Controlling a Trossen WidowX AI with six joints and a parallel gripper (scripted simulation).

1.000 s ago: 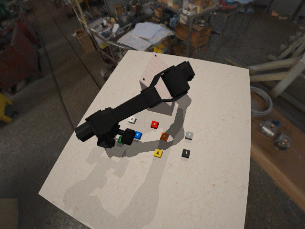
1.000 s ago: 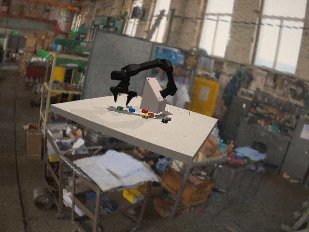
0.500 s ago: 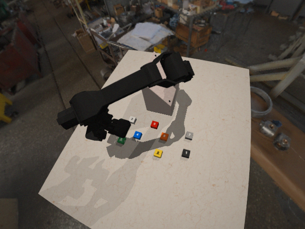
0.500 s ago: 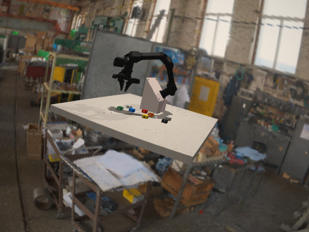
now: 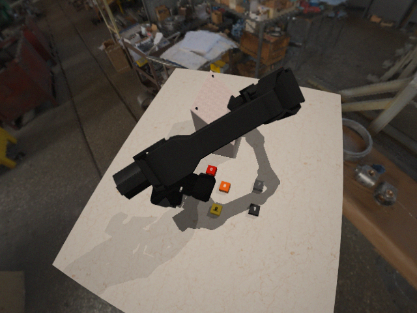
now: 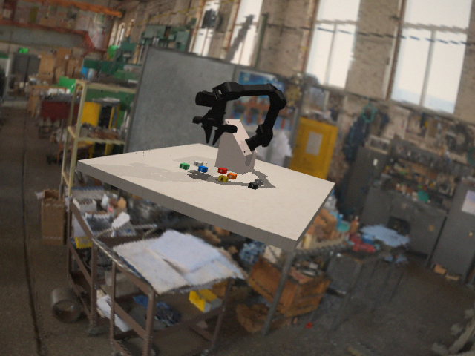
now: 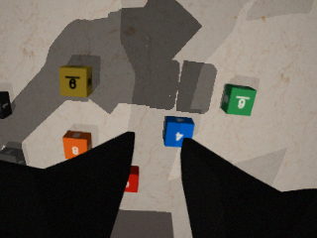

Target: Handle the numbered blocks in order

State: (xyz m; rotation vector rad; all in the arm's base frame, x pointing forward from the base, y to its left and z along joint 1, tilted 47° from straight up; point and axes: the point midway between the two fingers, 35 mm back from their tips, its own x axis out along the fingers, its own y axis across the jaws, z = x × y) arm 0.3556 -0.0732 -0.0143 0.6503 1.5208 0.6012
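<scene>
Right now my gripper tip is 210 mm to the right of the grey block, 120 mm past it and 120 mm above it. Also, from my gripper tip: green block (120 mm below, 100 mm to the right, 10 mm behind); then blue block (120 mm below, 50 mm behind, 30 mm to the right); then yellow block (120 mm below, 90 mm to the left).
</scene>
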